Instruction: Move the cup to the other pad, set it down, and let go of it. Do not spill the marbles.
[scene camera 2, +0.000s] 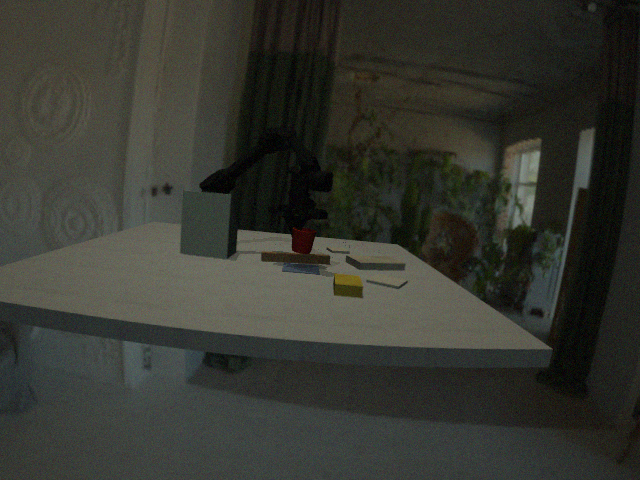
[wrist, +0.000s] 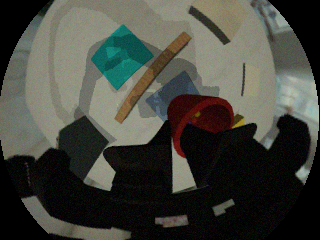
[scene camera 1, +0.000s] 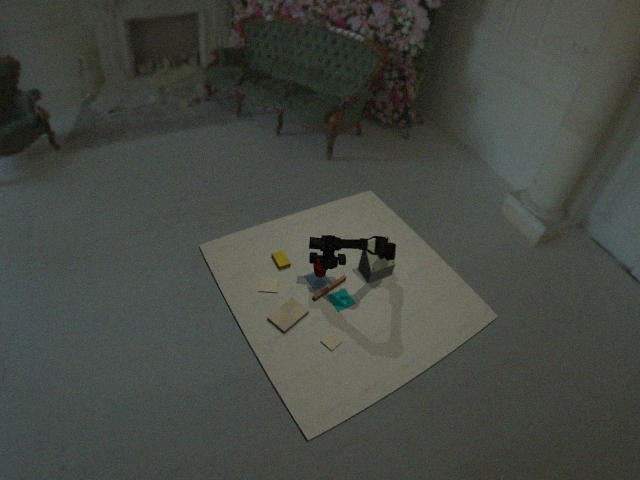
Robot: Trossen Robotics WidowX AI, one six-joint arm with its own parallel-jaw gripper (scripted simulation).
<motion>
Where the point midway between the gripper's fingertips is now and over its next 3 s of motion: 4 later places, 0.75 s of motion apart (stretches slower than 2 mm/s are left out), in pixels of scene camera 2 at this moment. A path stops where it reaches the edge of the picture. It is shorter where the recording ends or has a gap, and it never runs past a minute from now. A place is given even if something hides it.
My gripper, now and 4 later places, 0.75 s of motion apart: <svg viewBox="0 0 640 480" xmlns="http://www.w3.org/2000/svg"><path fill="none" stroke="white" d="M294 238L294 235L292 232L291 230L287 228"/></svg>
</motion>
